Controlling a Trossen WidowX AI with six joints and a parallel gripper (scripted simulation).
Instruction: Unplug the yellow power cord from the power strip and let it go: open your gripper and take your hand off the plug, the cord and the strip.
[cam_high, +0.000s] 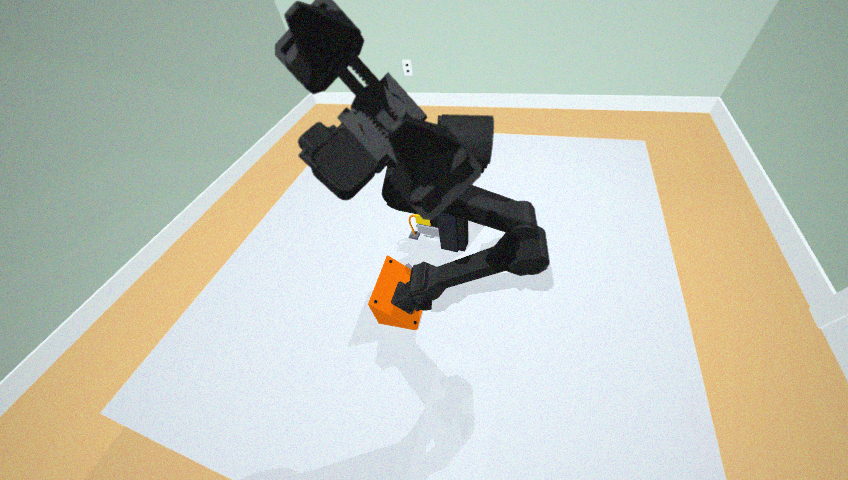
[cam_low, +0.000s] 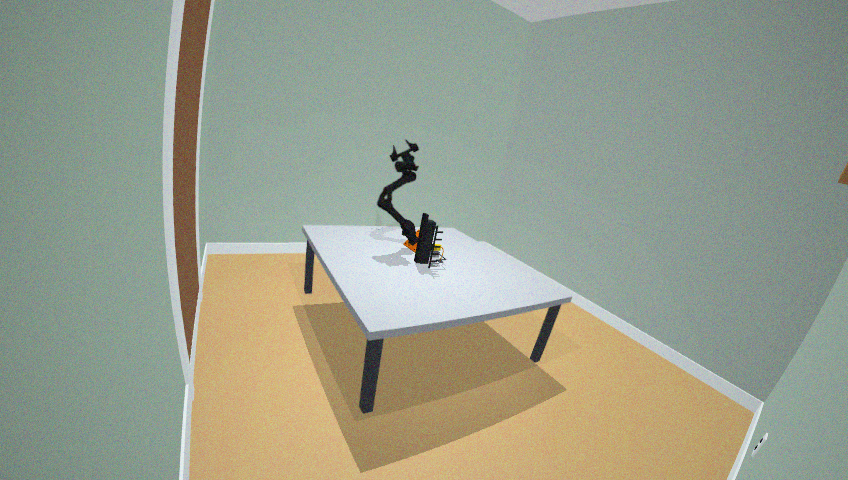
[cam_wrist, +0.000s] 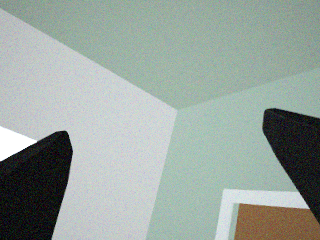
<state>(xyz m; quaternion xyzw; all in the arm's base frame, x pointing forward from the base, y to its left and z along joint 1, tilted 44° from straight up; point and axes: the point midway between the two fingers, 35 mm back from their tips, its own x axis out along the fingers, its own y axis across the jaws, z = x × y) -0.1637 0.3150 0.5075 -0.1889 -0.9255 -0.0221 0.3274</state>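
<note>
Right now my gripper tip is 420 mm short of the yellow plug, 120 mm to the right of it and 560 mm above it.
</note>
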